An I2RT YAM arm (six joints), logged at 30 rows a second.
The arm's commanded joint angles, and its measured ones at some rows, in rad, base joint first. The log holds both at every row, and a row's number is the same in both.
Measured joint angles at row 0:
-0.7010 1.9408 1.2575 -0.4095 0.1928 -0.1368
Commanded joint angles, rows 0 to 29:
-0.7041 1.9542 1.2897 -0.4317 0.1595 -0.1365
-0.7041 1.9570 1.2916 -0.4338 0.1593 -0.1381
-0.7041 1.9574 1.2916 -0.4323 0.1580 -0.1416
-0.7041 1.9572 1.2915 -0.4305 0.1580 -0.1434
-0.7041 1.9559 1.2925 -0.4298 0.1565 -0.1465
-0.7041 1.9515 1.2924 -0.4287 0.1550 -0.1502
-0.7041 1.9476 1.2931 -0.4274 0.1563 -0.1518
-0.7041 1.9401 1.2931 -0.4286 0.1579 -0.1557
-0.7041 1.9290 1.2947 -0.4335 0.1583 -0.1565
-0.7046 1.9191 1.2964 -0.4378 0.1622 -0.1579
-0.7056 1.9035 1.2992 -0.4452 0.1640 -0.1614
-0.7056 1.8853 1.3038 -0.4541 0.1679 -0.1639
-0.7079 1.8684 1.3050 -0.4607 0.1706 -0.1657
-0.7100 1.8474 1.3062 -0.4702 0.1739 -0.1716
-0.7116 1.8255 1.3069 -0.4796 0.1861 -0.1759
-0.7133 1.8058 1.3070 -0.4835 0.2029 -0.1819
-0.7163 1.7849 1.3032 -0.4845 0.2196 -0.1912
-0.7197 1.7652 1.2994 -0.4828 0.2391 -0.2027
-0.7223 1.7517 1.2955 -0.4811 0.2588 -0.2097
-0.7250 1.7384 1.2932 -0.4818 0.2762 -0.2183
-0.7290 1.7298 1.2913 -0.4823 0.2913 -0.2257
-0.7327 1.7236 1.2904 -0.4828 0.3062 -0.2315
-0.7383 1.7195 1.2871 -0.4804 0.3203 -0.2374
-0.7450 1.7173 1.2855 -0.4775 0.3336 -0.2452
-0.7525 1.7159 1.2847 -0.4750 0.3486 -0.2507
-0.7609 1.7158 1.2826 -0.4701 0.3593 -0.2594
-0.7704 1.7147 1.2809 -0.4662 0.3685 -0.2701
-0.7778 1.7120 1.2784 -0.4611 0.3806 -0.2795
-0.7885 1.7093 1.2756 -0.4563 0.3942 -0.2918
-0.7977 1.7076 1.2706 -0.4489 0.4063 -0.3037
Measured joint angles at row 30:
-0.7734 1.7401 1.2644 -0.4599 0.3328 -0.2588
